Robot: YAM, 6 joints.
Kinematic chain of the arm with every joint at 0, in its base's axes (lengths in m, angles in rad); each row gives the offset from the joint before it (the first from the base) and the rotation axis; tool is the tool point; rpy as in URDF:
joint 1: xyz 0 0 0.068 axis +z
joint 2: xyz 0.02 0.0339 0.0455 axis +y
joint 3: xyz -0.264 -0.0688 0 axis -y
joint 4: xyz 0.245 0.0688 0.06 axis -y
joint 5: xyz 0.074 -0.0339 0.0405 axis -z
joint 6: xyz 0.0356 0 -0.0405 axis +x
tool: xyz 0 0 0 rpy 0 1.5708 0
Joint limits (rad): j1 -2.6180..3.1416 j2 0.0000..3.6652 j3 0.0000..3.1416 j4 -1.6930..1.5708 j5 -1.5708..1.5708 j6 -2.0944..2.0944
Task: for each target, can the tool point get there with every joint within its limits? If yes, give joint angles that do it. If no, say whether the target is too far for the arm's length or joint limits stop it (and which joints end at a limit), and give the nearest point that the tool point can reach.
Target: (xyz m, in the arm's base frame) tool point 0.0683 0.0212 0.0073
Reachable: yes | joints 0.3247 2.5507 0.5058 -1.0247 0.0481 -1.2970
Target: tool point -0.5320 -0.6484 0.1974
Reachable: no: too far | nearest point -0.4076 -0.4968 0.1773 | short by 0.197 m
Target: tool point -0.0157 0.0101 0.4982
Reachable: yes | joints 0.1065 0.4923 1.4426 -0.7092 -0.3340 -0.3555
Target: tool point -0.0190 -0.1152 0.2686
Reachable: yes | joints -1.7975 0.8814 0.8755 -1.3883 -0.2097 -1.4280
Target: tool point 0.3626 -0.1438 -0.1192
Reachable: yes | joints -0.3046 2.8593 1.6140 -0.5338 0.9265 -1.3395
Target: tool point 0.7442 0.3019 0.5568
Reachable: no: too far | nearest point 0.5232 0.2123 0.4218 | short by 0.274 m
